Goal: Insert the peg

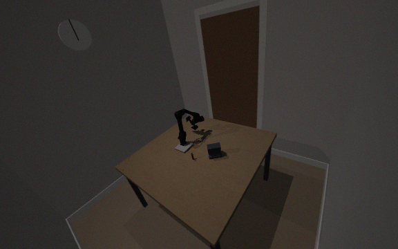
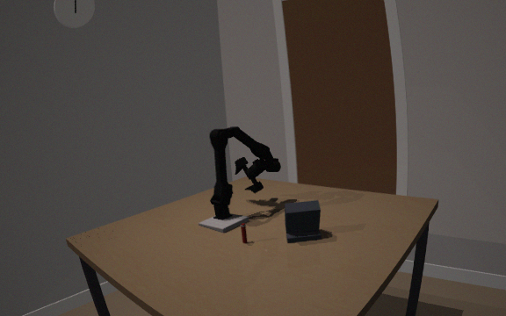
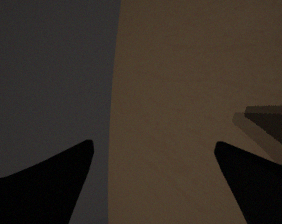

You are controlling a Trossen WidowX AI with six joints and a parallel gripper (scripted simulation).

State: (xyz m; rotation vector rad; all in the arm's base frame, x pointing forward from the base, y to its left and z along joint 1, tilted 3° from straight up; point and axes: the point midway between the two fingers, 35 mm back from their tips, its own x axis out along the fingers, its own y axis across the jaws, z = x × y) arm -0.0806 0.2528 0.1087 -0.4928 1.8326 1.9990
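The red peg is 370 mm ahead of my gripper tip, 380 mm to the right of it and 50 mm below it. Round my gripper tip: dark sloped panel block: 530 mm ahead, 220 mm to the right, 20 mm below.
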